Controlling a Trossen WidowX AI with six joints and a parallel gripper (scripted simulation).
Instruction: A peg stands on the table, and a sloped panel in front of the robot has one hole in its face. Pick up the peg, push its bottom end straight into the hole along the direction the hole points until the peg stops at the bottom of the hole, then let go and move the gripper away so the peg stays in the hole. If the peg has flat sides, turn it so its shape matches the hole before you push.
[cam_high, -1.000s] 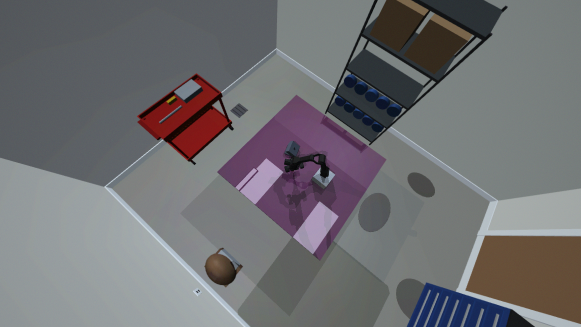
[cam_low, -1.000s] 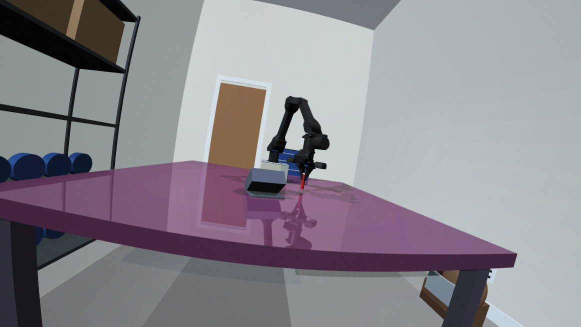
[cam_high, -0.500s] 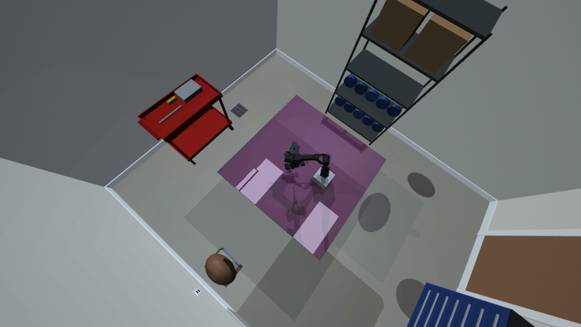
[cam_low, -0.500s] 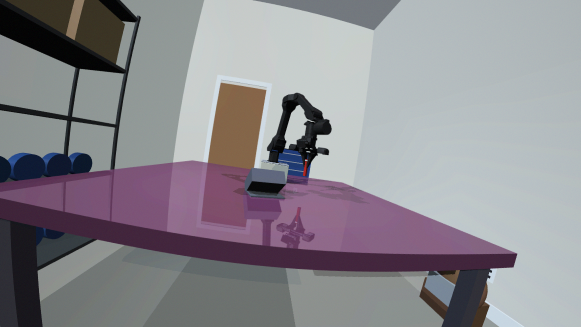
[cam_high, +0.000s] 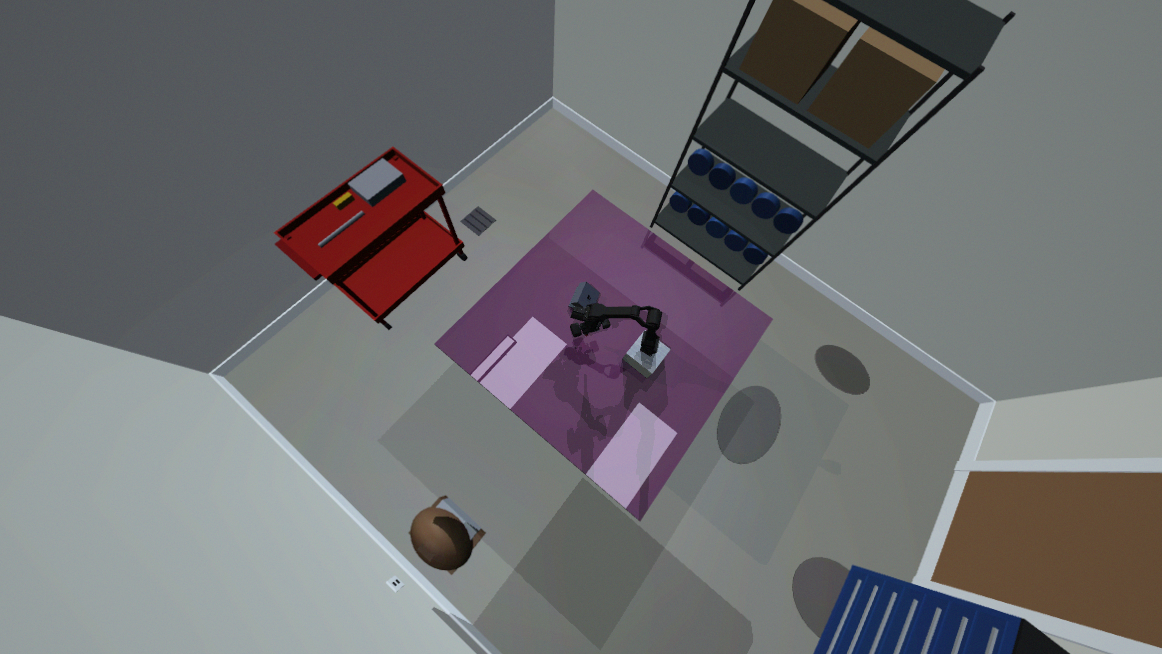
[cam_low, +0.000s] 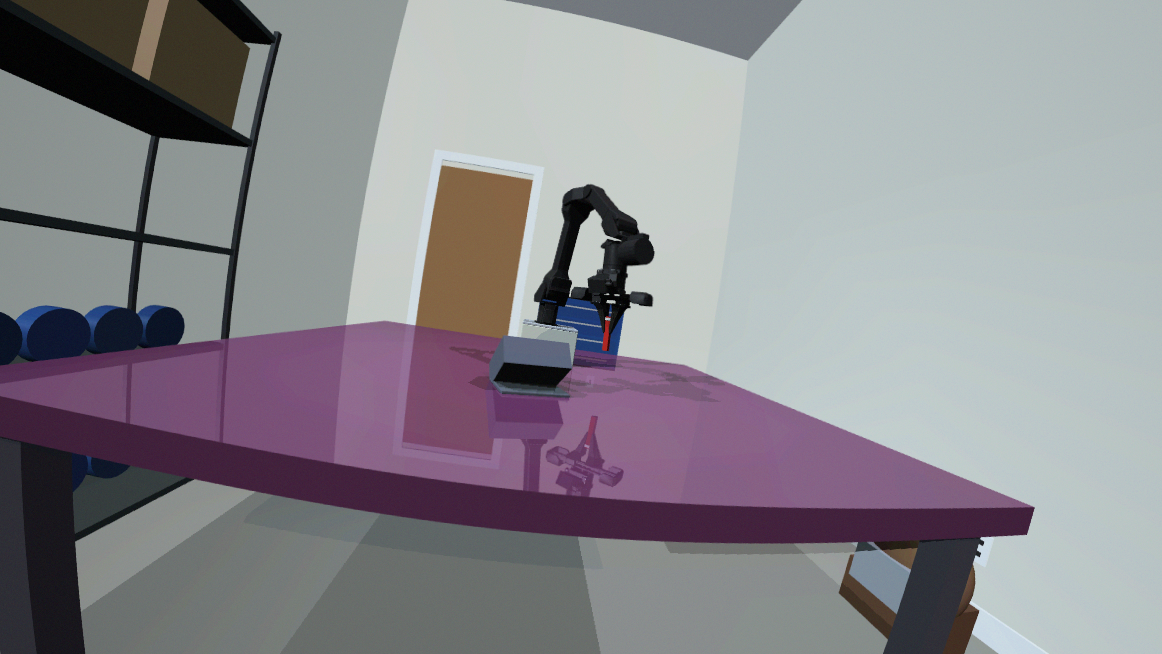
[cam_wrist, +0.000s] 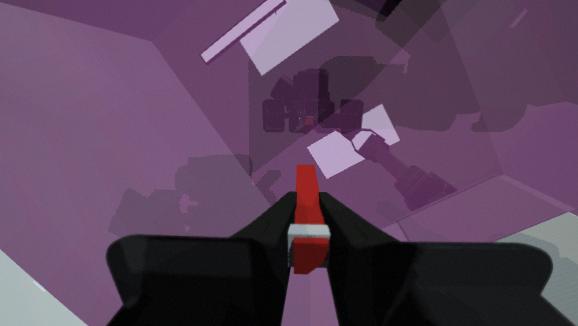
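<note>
Now: gripper tip 120 mm short of the grey sloped panel, 180 mm to the left of it and 80 mm above it. The rest, counted from my gripper tip: red peg (20 mm above).
</note>
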